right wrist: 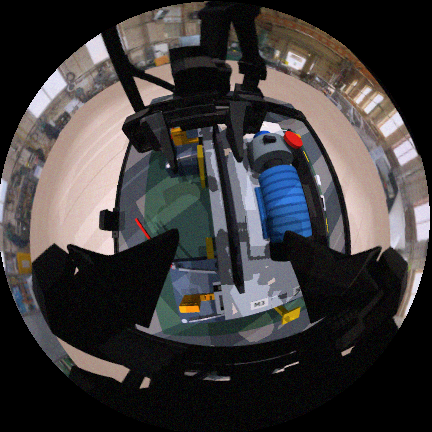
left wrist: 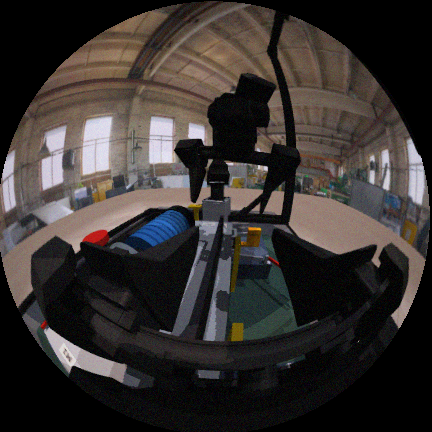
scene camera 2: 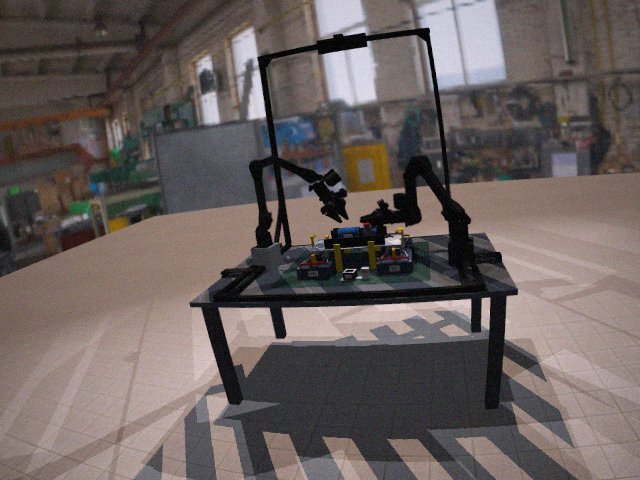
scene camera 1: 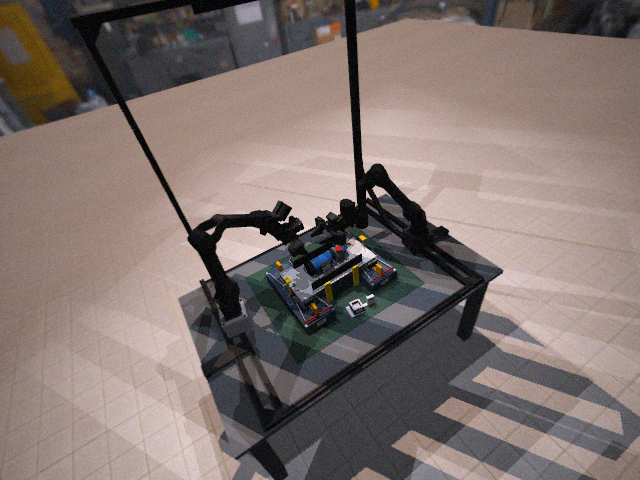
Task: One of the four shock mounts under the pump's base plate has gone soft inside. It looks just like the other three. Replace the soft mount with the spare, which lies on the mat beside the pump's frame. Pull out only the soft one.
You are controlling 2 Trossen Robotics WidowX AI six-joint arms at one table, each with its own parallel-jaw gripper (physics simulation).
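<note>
The pump (scene camera 1: 320, 262) (scene camera 2: 345, 231) (left wrist: 159, 230) (right wrist: 285, 200) stands on its pale base plate (right wrist: 242, 270). Orange tabs (scene camera 1: 313, 308) (left wrist: 254, 236) (right wrist: 190, 303) show at the frame's units; the mounts under the plate are mostly hidden, and a soft one cannot be told by look. On the mat lie a small white block (scene camera 1: 370, 299) (scene camera 2: 364, 269) and a white square piece (scene camera 1: 355, 305) (scene camera 2: 349, 273); which is the spare is unclear. My left gripper (scene camera 1: 319, 233) (left wrist: 236, 232) (right wrist: 207, 164) is open and empty above the plate. My right gripper (scene camera 2: 341, 219) (left wrist: 225, 206) (right wrist: 233, 235) is open and empty, above the pump's other end.
A black bar (scene camera 1: 336, 272) (left wrist: 212, 280) (right wrist: 230, 215) runs along the plate, seen between the left fingers in the left wrist view. Yellow posts (scene camera 1: 328, 291) (scene camera 2: 371, 254) stand at the frame's near side. A red button (left wrist: 96, 237) (right wrist: 293, 139) tops the pump. The grippers face each other closely.
</note>
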